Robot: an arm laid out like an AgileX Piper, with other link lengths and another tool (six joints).
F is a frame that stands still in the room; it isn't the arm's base.
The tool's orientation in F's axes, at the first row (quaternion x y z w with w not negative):
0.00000 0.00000 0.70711 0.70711
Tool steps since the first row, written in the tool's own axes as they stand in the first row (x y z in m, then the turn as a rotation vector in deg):
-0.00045 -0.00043 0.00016 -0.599 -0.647 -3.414
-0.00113 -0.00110 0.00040 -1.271 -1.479 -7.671
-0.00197 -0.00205 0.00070 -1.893 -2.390 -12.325
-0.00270 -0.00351 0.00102 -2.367 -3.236 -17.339
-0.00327 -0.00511 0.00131 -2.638 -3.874 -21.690
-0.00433 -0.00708 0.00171 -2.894 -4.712 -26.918
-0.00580 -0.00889 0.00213 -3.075 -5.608 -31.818
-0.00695 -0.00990 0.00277 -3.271 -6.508 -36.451
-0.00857 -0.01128 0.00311 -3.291 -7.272 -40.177
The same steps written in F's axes. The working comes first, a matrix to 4 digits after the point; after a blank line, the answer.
The tool's axes in the first row as the columns of a matrix, in F's axes (used below as rounded here):
0.0000 -1.0000 0.0000
1.0000 0.0000 0.0000
0.0000 0.0000 1.0000

0.00043 -0.00045 0.00016 0.647 -0.599 -3.414
0.00110 -0.00113 0.00040 1.479 -1.271 -7.671
0.00205 -0.00197 0.00070 2.390 -1.893 -12.325
0.00351 -0.00270 0.00102 3.236 -2.367 -17.339
0.00511 -0.00327 0.00131 3.874 -2.638 -21.690
0.00708 -0.00433 0.00171 4.712 -2.894 -26.918
0.00889 -0.00580 0.00213 5.608 -3.075 -31.818
0.00990 -0.00695 0.00277 6.508 -3.271 -36.451
0.01128 -0.00857 0.00311 7.272 -3.291 -40.177

